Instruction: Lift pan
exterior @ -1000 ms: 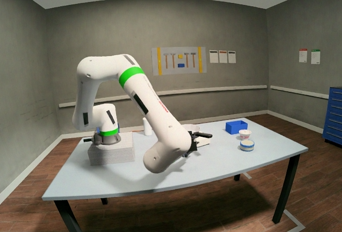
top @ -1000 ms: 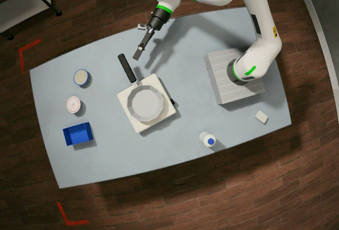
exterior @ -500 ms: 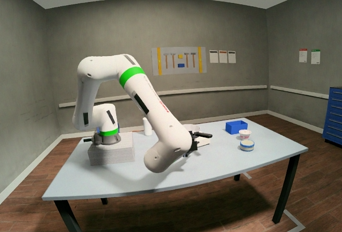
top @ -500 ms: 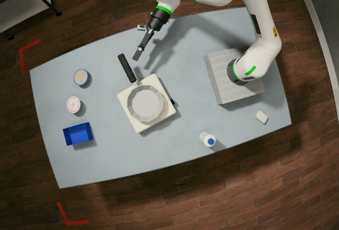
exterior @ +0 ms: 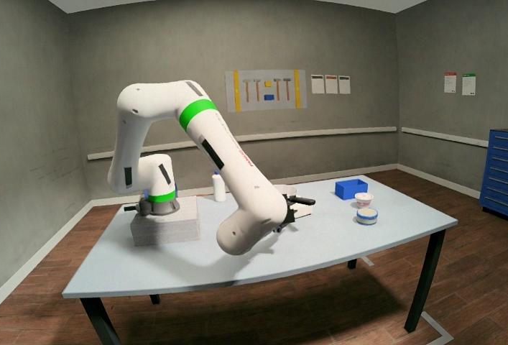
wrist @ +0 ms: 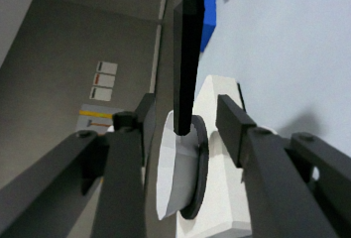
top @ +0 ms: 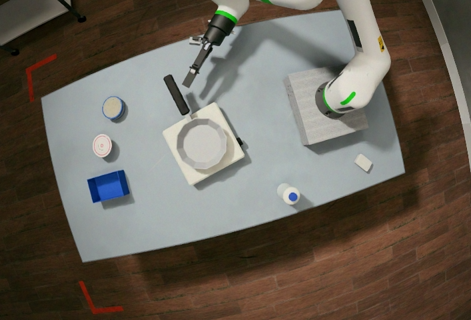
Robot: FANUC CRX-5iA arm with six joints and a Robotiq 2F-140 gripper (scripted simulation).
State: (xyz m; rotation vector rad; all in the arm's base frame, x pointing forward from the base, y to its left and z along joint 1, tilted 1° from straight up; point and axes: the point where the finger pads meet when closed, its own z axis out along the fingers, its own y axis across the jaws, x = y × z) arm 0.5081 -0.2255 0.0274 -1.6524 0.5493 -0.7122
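Right now the grey pan is 18 cm to the left of my hand, 4 cm ahead of it and 3 cm below it. From my hand the other things lie so: white hot plate (24 cm to the left, 10 cm below, 1 cm ahead); blue bin (48 cm ahead, 28 cm to the left, 11 cm below); white bottle (52 cm to the left, 22 cm behind, 5 cm below).
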